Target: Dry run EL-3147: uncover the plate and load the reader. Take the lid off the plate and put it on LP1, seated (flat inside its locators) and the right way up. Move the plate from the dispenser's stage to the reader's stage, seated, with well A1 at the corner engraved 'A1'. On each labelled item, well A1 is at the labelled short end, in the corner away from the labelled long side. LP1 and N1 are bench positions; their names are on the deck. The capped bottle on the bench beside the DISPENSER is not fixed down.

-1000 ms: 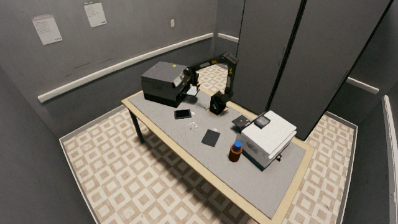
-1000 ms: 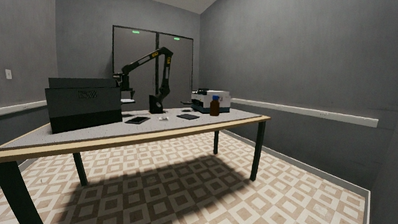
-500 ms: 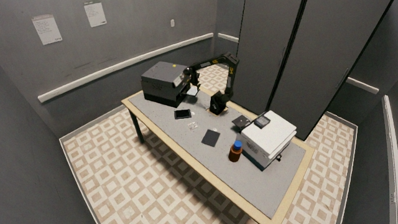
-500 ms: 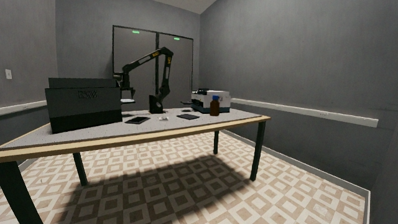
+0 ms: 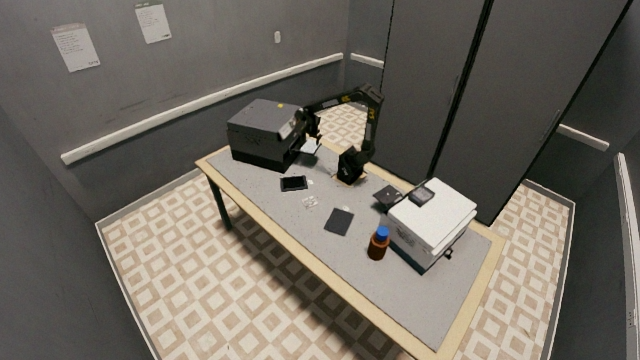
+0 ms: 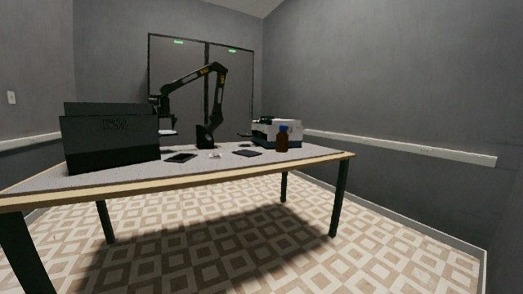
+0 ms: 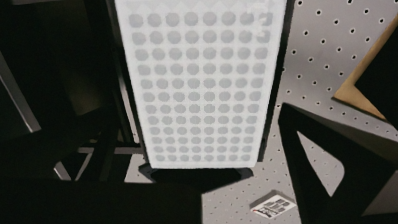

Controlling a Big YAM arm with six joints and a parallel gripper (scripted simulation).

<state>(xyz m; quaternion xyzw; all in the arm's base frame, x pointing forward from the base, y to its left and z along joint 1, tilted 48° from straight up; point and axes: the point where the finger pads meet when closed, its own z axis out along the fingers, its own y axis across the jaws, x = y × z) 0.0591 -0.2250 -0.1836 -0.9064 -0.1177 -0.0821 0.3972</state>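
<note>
My gripper is now 20 mm above the white multi-well plate. Round my hand: LP1 label: 150 mm ahead, 130 mm to the left, 160 mm below; then dark lid: 230 mm ahead, 60 mm to the left, 140 mm below; then dark flat pad: 290 mm ahead, 450 mm to the left, 150 mm below.
</note>
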